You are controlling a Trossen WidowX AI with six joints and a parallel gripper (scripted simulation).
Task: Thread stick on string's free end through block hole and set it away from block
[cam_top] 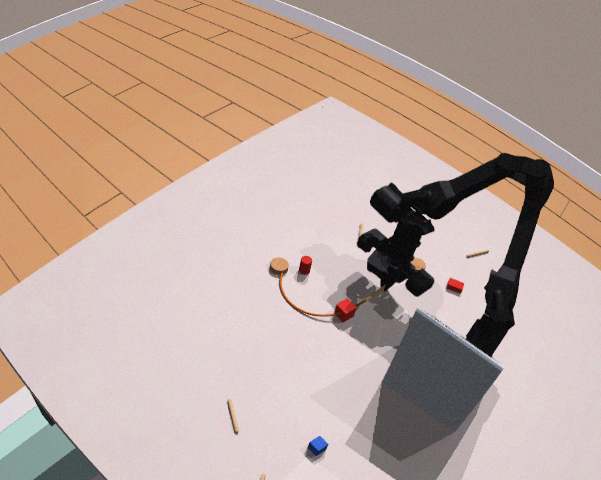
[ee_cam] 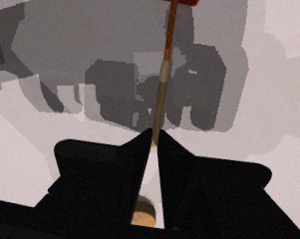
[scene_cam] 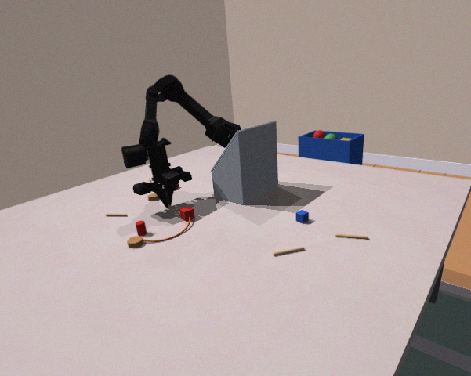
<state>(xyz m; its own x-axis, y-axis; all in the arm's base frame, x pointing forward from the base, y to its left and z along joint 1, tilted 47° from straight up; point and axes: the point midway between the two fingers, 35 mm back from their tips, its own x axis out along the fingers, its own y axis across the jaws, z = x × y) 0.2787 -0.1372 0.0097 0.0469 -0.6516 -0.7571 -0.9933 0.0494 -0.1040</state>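
My gripper tip is 40 mm to the right of the thin wooden stick and 10 mm below it. The rest, counted from my gripper tip: flat red piece 120 mm behind, 130 mm to the right, 10 mm above; red cylinder 160 mm ahead, 90 mm to the left, 20 mm above; blue cube 160 mm behind, 410 mm to the left, 10 mm above.
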